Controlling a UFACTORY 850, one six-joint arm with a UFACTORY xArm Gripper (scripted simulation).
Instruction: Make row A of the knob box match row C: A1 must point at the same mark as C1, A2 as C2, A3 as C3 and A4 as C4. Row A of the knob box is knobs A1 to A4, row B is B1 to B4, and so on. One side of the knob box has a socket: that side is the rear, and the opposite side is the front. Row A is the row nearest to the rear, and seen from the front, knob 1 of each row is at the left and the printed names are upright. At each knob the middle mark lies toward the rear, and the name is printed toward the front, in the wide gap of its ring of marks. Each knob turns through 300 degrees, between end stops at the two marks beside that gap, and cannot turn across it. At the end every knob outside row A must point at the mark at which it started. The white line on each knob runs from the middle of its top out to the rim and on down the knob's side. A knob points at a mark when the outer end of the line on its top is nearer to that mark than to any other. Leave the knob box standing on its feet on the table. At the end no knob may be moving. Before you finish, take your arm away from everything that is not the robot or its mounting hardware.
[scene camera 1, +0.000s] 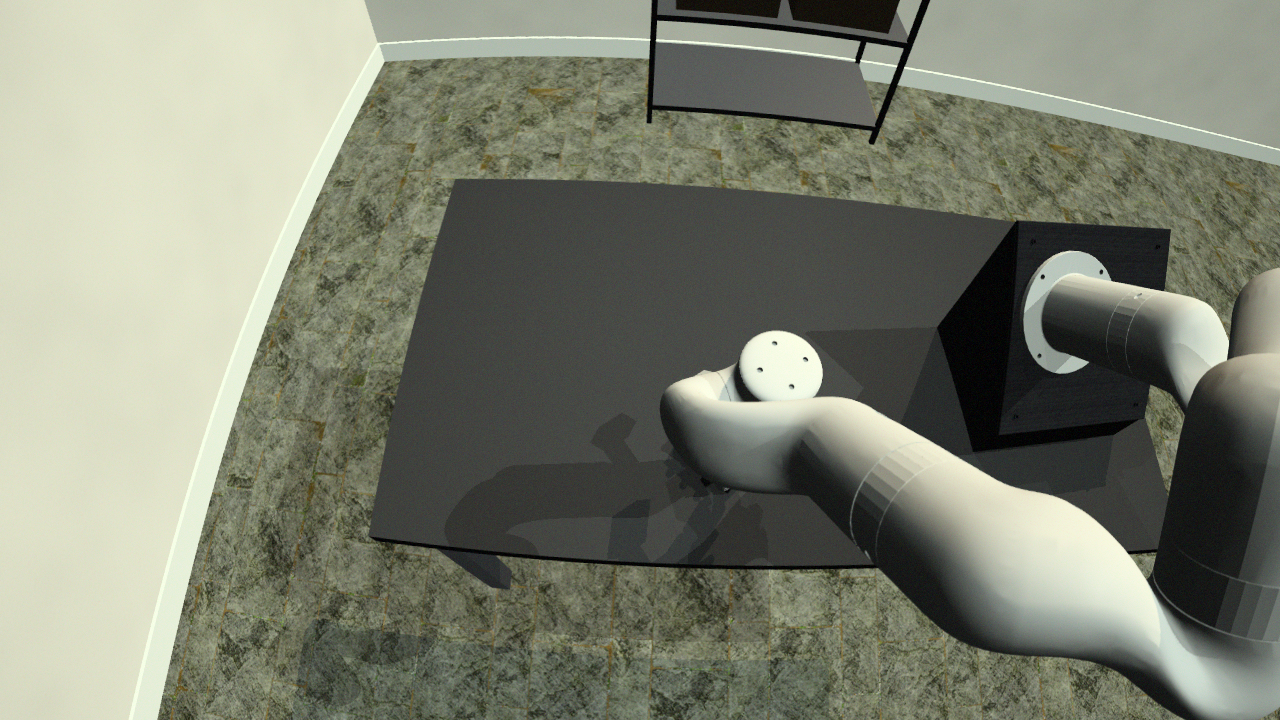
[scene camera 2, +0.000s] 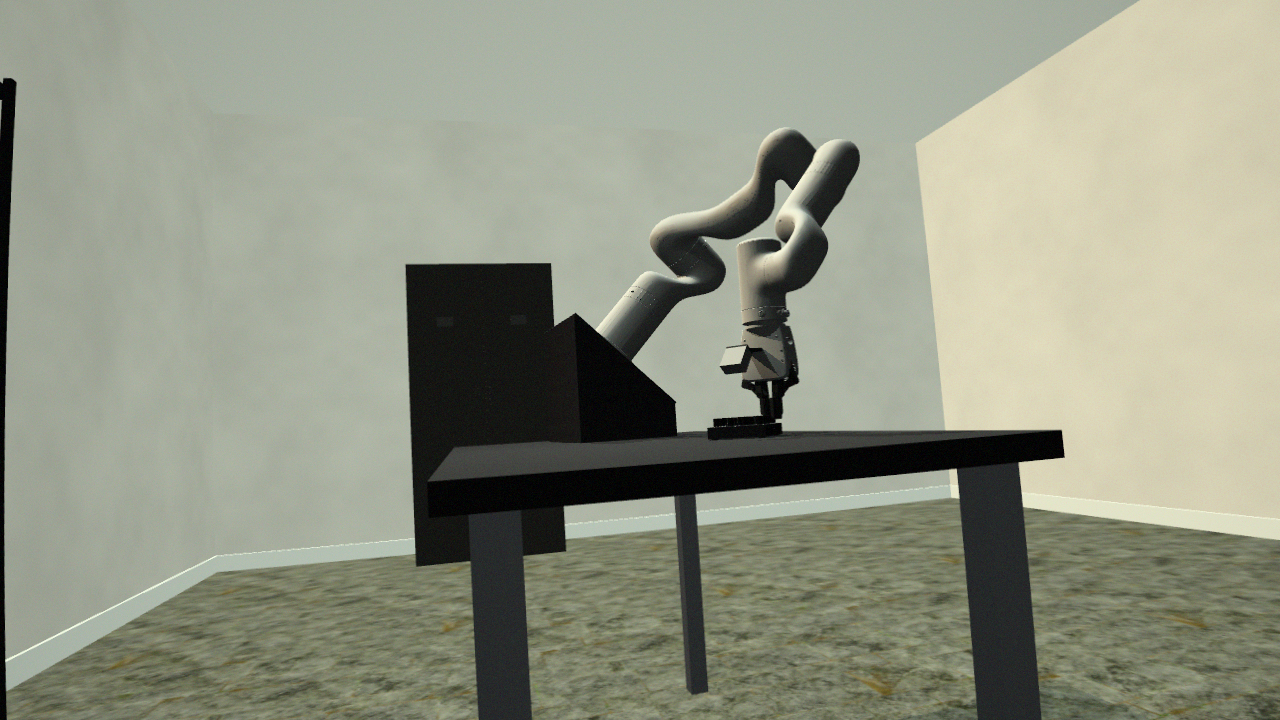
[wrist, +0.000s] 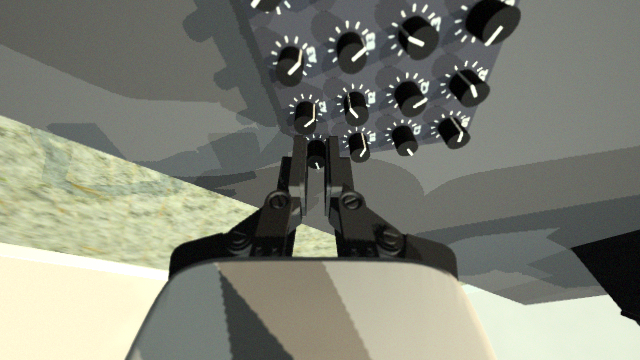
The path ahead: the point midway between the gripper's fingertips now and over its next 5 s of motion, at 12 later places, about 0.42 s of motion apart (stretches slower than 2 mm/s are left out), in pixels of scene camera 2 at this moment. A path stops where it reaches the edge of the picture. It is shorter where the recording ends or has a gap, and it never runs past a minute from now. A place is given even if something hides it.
My gripper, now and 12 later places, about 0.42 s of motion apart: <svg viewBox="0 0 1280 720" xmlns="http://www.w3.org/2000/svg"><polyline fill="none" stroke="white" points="772,419 771,408 770,399 762,391 760,389 761,394 761,401 763,409 763,412 763,414 763,418 764,420 763,412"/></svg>
